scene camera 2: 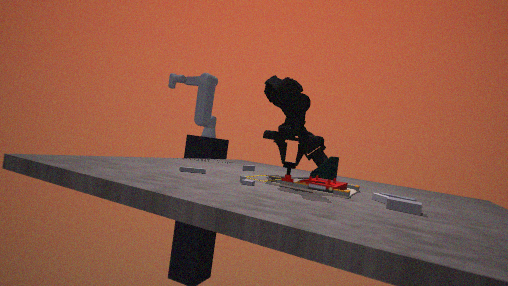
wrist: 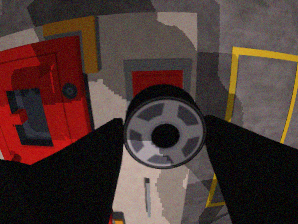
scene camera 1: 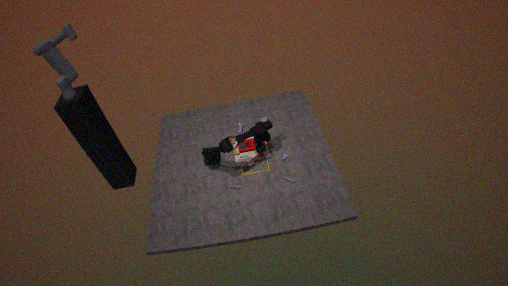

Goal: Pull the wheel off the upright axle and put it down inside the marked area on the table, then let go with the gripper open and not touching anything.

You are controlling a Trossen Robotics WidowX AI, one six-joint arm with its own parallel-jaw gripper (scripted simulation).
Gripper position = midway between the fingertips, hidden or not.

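Observation:
There is my gripper [scene camera 2: 289, 164], and the wrist view has the gripper as well [wrist: 164, 125]. I also see a wheel [wrist: 161, 104], though scene camera 1 does not show the wheel, since it is hidden there by my gripper.

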